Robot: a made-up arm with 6 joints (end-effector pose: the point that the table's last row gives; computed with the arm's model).
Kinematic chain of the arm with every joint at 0, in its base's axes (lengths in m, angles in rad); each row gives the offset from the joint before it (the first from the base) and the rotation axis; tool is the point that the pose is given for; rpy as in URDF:
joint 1: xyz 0 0 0.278 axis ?
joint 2: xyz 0 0 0 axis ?
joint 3: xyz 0.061 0 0.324 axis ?
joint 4: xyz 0.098 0 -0.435 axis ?
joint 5: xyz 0 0 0 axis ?
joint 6: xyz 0.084 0 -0.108 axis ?
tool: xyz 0 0 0 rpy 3.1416 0 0
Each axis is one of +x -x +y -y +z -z.
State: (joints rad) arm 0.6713 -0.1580 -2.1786 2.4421 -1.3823 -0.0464
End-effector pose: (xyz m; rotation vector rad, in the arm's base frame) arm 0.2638 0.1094 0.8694 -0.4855 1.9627 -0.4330
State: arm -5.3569 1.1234 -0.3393 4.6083 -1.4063 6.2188
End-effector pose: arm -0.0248 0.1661 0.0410 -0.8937 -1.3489 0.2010
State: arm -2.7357 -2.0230 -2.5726 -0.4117 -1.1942 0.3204
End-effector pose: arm 0.6983 0.2429 0.0206 -0.1783 2.5202 -0.2782
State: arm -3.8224 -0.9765 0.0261 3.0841 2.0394 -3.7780
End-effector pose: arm -0.2192 0.1676 0.4307 0.0492 -0.1639 -1.2845
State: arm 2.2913 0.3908 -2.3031 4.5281 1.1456 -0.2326
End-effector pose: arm -0.3930 0.5426 0.8439 0.4199 1.6133 2.1956
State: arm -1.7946 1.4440 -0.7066 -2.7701 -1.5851 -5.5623
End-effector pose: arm 0.0172 -0.0993 0.0008 -0.9319 0.0871 -1.1564
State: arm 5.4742 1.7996 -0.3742 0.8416 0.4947 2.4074
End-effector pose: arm -0.1819 0.1662 -0.0494 -0.8684 -1.1510 -0.8811
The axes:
joint 1: +z
joint 2: +y
joint 3: +y
joint 4: -z
joint 5: +y
joint 6: -z

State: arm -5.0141 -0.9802 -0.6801 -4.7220 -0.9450 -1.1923
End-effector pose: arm 0.1854 0.1355 0.6465 -1.8416 0.1142 -1.8172
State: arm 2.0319 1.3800 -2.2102 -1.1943 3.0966 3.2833
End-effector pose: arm -0.2010 0.5902 0.1045 -0.4641 1.1148 -2.6570
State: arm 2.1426 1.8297 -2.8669 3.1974 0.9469 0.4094
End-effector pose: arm -0.4606 0.7198 -0.0344 -1.0900 1.0259 2.1903
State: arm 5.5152 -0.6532 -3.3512 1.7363 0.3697 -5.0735
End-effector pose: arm -0.4858 0.4153 0.8710 -0.6170 -0.8193 -1.0402
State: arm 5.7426 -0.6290 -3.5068 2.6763 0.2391 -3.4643
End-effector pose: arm -0.5589 0.3061 0.8409 -1.3593 -0.0557 1.5093
